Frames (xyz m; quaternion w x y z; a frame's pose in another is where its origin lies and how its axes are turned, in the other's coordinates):
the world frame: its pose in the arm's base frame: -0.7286 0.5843 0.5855 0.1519 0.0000 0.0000 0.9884
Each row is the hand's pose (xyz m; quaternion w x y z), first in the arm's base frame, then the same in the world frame.
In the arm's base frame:
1: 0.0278 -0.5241 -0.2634 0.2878 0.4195 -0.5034 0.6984
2: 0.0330 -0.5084 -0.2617 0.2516 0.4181 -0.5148 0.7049
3: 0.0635 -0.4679 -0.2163 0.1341 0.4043 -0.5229 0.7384
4: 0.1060 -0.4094 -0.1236 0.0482 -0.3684 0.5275 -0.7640
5: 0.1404 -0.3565 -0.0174 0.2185 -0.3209 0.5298 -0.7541
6: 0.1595 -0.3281 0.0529 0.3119 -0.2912 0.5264 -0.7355
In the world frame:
1: -1.0543 0.8301 -0.8489 0.7340 -0.4338 -0.4911 -0.1784
2: -1.0546 0.8136 -0.8472 0.7349 -0.4453 -0.4914 -0.1416
3: -1.0715 0.7658 -0.8018 0.7502 -0.4554 -0.4790 -0.0204
4: -1.0945 0.6972 -0.7091 0.7478 -0.4654 -0.4443 0.1637
5: -1.1114 0.6364 -0.6029 0.7121 -0.4749 -0.3976 0.3305
6: -1.1211 0.6036 -0.5326 0.6795 -0.4760 -0.3678 0.4200

